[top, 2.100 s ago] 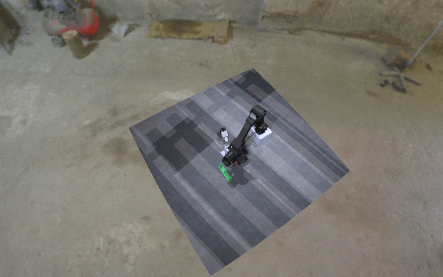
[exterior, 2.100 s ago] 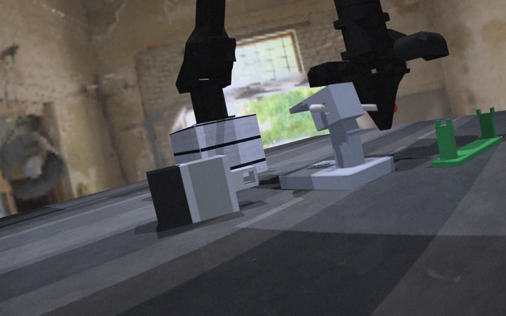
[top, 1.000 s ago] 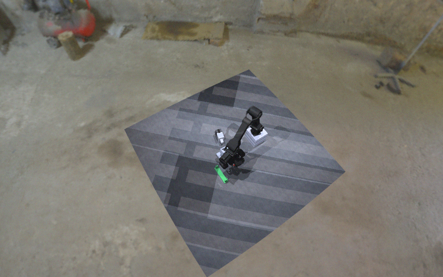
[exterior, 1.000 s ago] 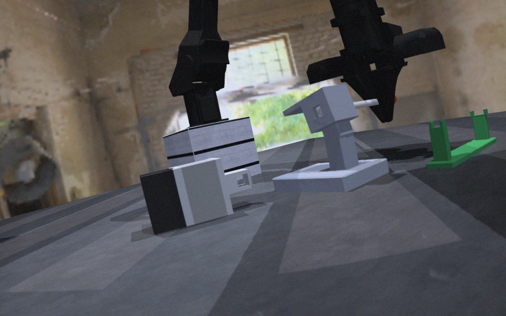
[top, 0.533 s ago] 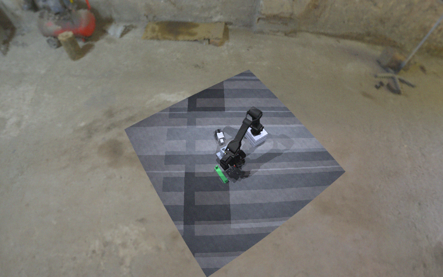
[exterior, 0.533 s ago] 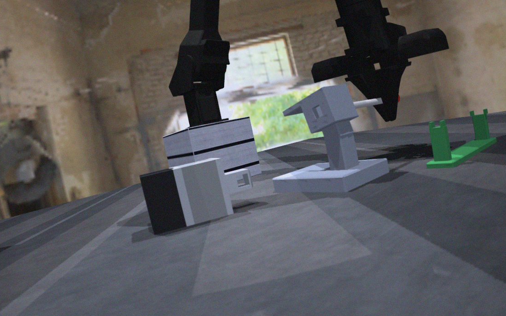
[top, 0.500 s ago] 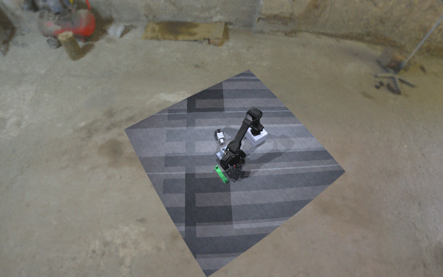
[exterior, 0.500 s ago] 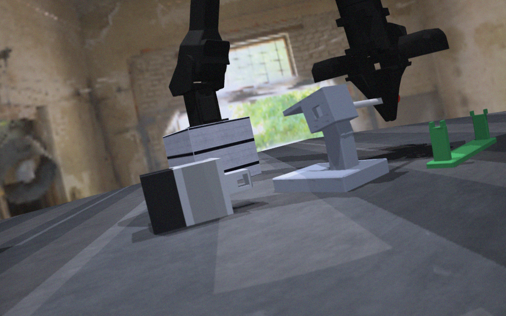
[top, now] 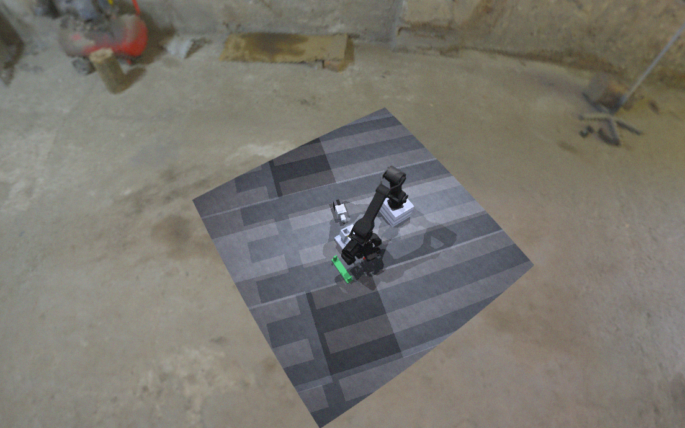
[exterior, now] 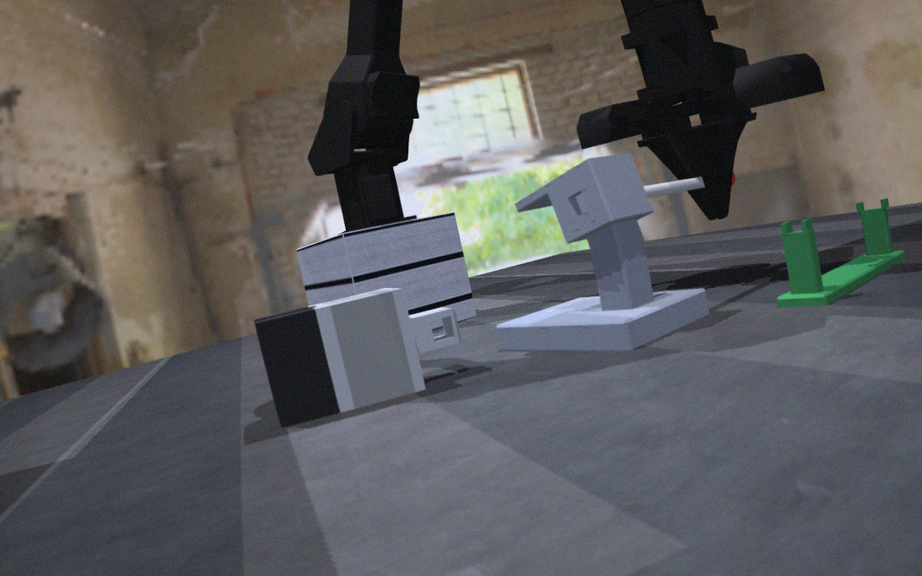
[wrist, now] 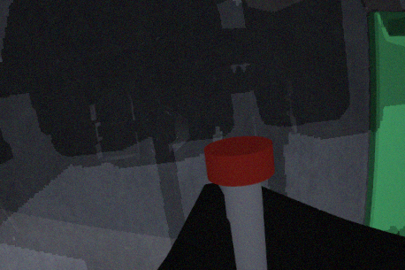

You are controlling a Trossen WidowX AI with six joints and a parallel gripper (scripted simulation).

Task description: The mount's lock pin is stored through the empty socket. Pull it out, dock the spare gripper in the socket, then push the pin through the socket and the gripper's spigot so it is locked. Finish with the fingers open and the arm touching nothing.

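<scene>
The cradle is 10 cm ahead of my gripper tip, 1 cm to the left of it and 3 cm below it. The rest, counted from my gripper tip: grey mount (2 cm ahead, 13 cm to the right); then spare gripper (1 cm behind, 28 cm to the right, 2 cm below).
</scene>
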